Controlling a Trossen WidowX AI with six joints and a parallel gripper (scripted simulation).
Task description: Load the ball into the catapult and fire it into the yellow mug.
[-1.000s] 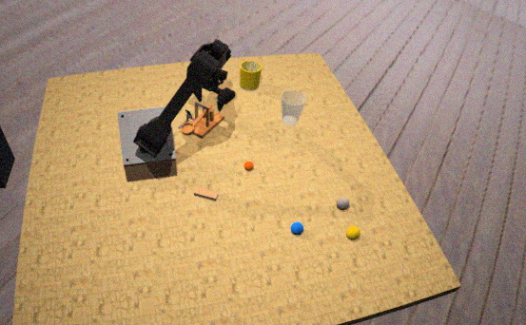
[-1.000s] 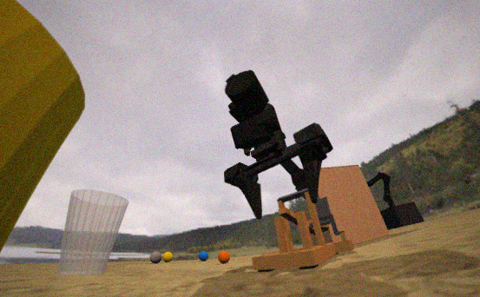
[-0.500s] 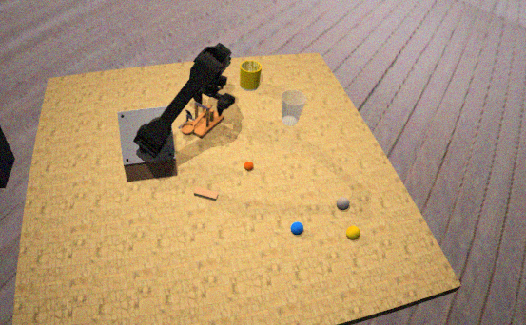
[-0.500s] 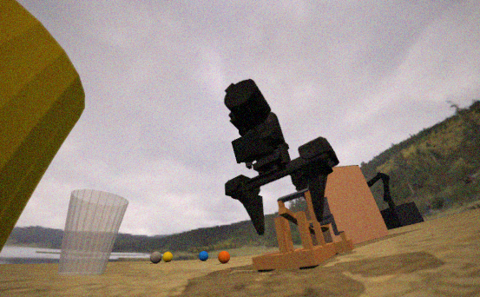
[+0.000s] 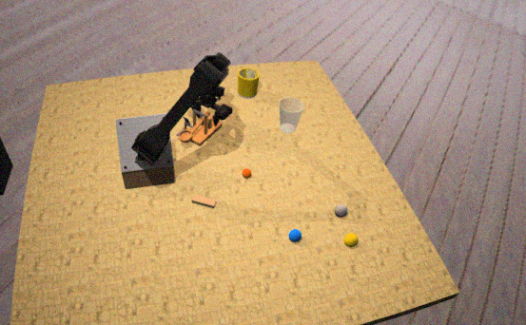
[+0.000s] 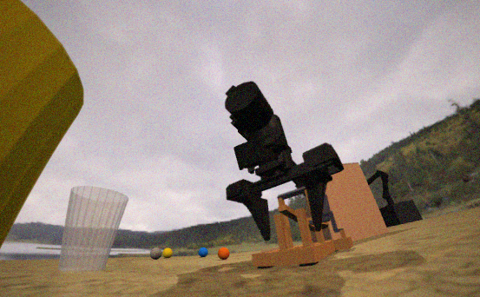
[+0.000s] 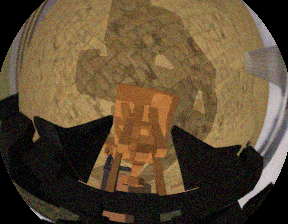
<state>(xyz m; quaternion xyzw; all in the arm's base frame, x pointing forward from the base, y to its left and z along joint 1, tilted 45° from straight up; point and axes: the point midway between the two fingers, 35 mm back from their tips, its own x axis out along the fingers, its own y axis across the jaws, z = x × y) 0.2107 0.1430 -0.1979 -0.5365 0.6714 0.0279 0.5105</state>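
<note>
My gripper tip is now 260 mm to the left of the orange ball, 120 mm short of it and 20 mm above it. Also, from my gripper tip: wooden catapult 60 mm behind, 50 mm to the right, 20 mm above; then yellow mug 220 mm to the left, 180 mm ahead; then clear cup 310 mm ahead, 20 mm to the right.
</note>
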